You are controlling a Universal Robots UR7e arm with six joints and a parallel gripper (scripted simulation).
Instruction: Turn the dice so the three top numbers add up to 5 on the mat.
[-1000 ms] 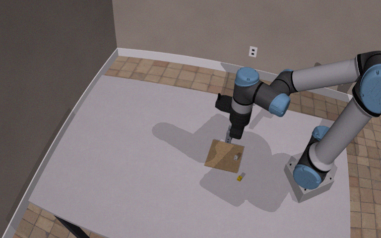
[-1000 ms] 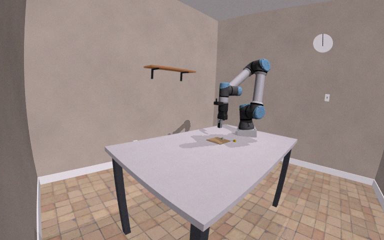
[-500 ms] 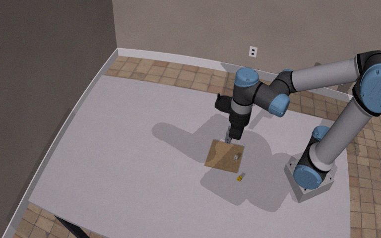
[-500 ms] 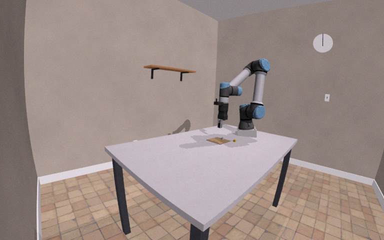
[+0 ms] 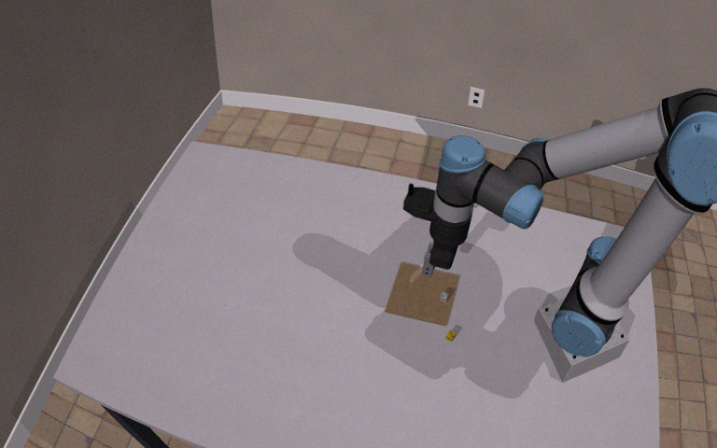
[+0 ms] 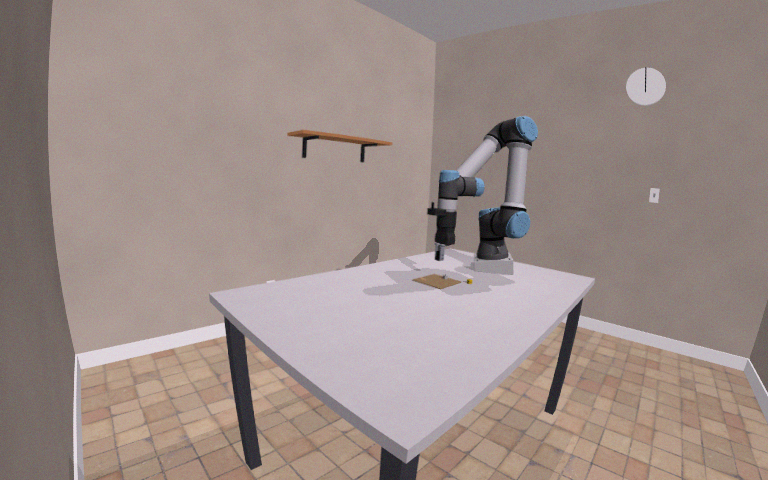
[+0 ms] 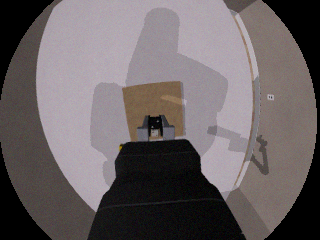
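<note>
Now: hand 10 cm above the mat. Round my hand: black die 1 cm below; then white die 9 cm below, 5 cm behind; then yellow die 10 cm to the left, 10 cm below, 9 cm behind.
</note>
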